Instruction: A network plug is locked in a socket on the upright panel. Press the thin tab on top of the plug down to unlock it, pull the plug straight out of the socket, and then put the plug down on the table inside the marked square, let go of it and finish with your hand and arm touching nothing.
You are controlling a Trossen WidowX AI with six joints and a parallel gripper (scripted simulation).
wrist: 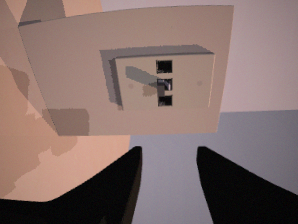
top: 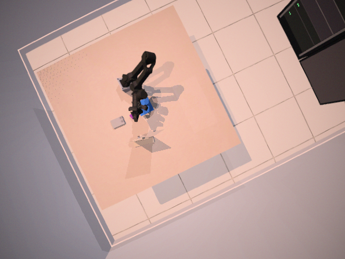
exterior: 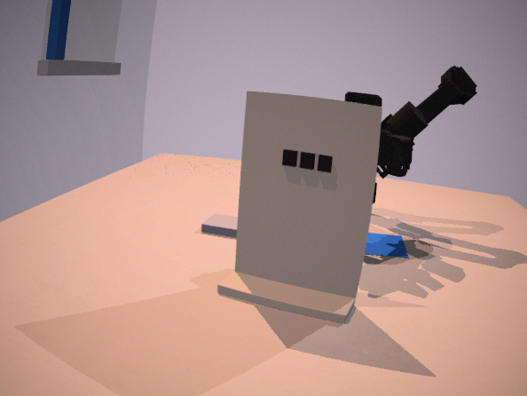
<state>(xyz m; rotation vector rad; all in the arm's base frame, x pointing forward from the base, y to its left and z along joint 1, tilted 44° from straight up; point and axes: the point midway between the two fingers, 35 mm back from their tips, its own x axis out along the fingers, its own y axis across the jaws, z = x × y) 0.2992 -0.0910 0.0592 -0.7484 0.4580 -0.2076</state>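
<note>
Right now my gripper tip is 110 mm short of the grey network plug and 40 mm to the left of it. From my gripper tip the other things lie so: upright grey panel (130 mm ahead, 60 mm below, 40 mm to the right); then purple cube (160 mm below, 80 mm behind, 30 mm to the right); then blue marked square (170 mm below, 110 mm behind, 90 mm to the left).
</note>
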